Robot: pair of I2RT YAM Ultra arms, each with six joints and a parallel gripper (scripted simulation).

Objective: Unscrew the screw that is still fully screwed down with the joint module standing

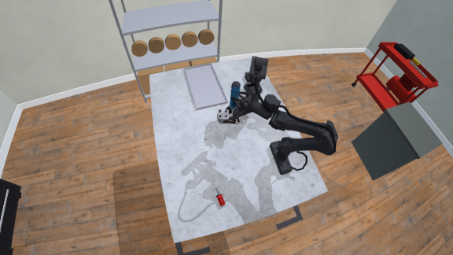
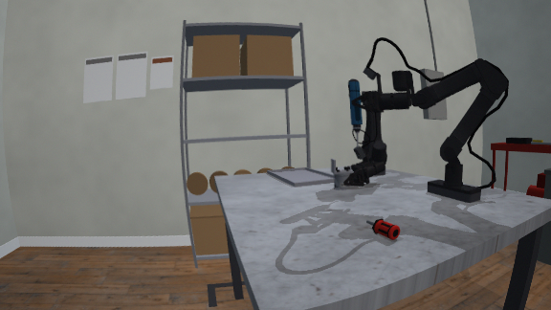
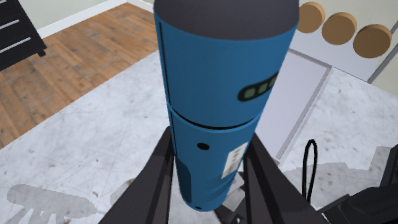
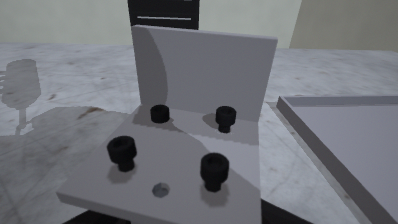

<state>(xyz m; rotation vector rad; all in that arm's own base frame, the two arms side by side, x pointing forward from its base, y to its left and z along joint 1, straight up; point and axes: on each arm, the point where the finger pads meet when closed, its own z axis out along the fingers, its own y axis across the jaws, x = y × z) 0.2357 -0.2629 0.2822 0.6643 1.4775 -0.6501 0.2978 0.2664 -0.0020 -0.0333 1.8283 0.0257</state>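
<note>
The joint module is right at my right hand. From my right hand the other things lie so: screw (2 cm ahead, 1 cm to the left, 4 cm above); grey bracket (5 cm above); bit (3 cm behind, 7 cm to the left, 15 cm above).
</note>
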